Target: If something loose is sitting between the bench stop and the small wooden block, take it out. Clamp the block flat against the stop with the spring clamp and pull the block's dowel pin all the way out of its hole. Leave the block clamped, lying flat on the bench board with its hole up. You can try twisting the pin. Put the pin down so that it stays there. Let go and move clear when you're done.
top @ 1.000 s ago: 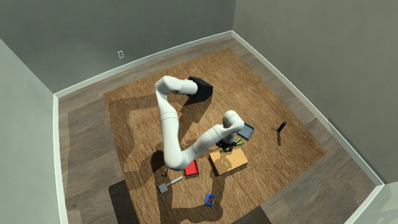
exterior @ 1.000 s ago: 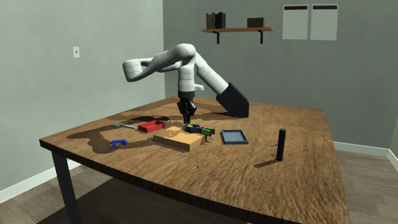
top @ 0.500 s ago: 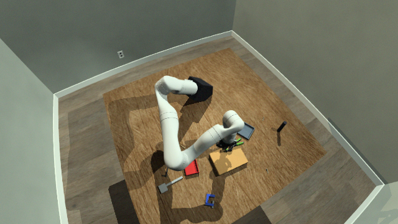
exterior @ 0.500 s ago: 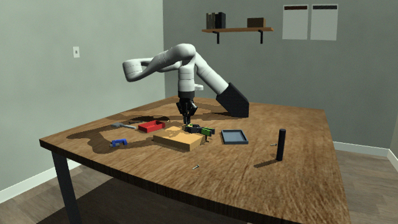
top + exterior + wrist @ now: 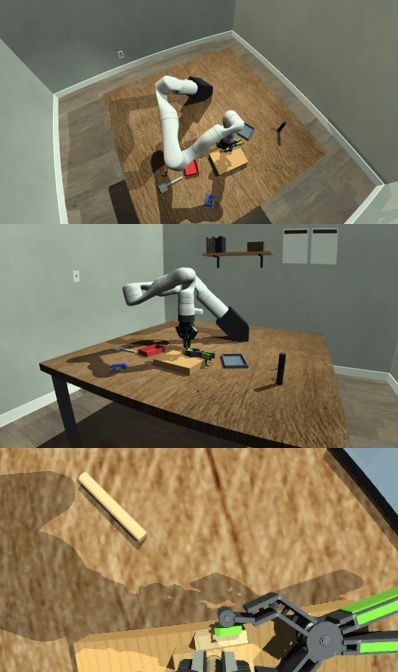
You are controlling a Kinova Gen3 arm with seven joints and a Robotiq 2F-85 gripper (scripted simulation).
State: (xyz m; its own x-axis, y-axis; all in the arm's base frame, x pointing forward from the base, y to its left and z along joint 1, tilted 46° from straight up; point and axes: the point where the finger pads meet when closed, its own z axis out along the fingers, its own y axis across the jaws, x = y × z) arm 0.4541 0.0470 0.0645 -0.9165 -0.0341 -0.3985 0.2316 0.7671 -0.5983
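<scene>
Right now my hand is 2 cm above the dowel pin. The rest, counted from my hand: thin pale stick (12 cm behind, 5 cm to the right, 8 cm below); small wooden block (4 cm below); tan bench board (6 cm ahead, 6 cm below).
</scene>
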